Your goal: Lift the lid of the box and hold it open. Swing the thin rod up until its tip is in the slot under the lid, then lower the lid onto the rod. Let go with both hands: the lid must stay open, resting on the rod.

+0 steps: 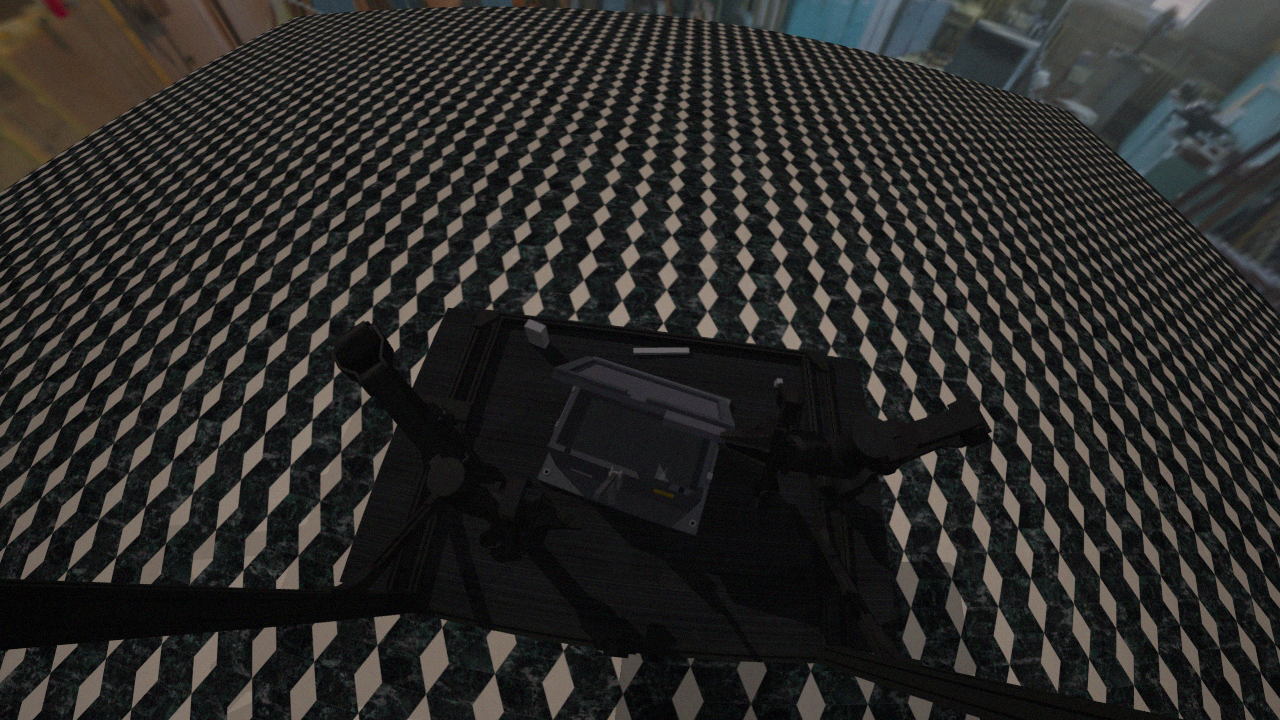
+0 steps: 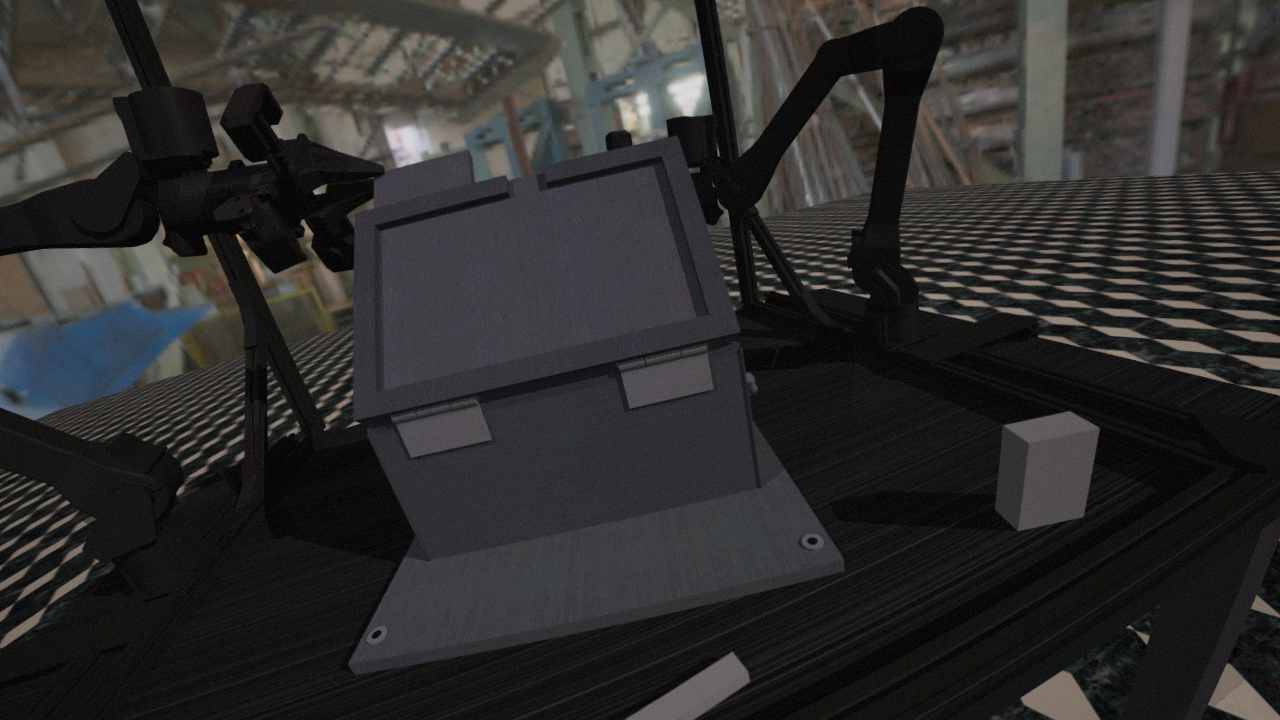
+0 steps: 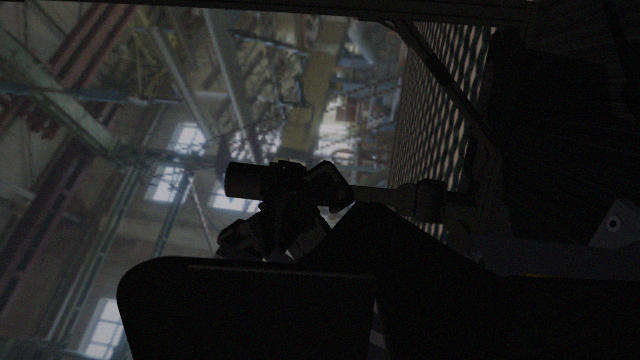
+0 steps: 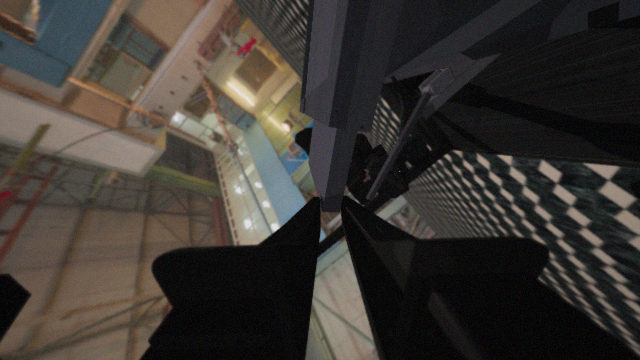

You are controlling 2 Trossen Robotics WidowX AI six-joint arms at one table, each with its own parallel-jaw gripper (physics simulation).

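Where they show: left gripper, fingertip midpoint: (image 1: 582, 525) (image 3: 366, 214) (image 4: 405, 186); right gripper, fingertip midpoint: (image 1: 719, 439) (image 2: 387, 176) (image 3: 273, 255) (image 4: 330, 202); left arm's base, origin of the base link: (image 2: 893, 337); right arm's base, origin of the base link: (image 1: 829, 486) (image 2: 174, 575) (image 3: 471, 207).
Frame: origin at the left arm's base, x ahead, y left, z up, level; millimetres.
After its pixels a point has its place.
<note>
The grey box (image 1: 623, 465) @[y 2, x 424, z -7 mm] (image 2: 566, 457) @[y 143, x 472, z 68 mm] stands on its base plate (image 2: 602, 572) @[y 203, x 472, z -7 mm]. Its lid (image 1: 645, 393) @[y 63, x 449, z 249 mm] (image 2: 530, 279) @[y 92, x 457, z 212 mm] (image 4: 329, 89) @[y 8, x 588, z 291 mm] is tilted up and open. My right gripper (image 4: 330, 202) @[y -39, x 563, z 332 mm] (image 2: 366, 187) @[y -39, x 563, z 332 mm] is shut on the lid's front tab (image 2: 423, 175) @[y -15, x 526, z 322 mm] and holds the lid up. The thin rod (image 4: 397, 150) @[y -101, x 410, z 235 mm] slants away from its light bracket (image 4: 434, 83) @[y -58, x 425, z 153 mm] on the box. My left gripper (image 2: 709, 189) is shut and empty behind the lid's side edge, close to the rod's free end. I cannot tell whether the rod's tip is in the slot.
A white strip (image 1: 660, 350) @[y 325, x 481, z -9 mm] (image 2: 690, 689) @[y 318, x 443, z -9 mm] lies on the black mat behind the box. A small light block (image 1: 536, 332) @[y 294, x 160, z 50 mm] sits at the mat's far left corner. A black frame post (image 2: 716, 107) @[y -361, x 38, z 375 mm] rises behind the lid. The checkered floor surrounds the mat.
</note>
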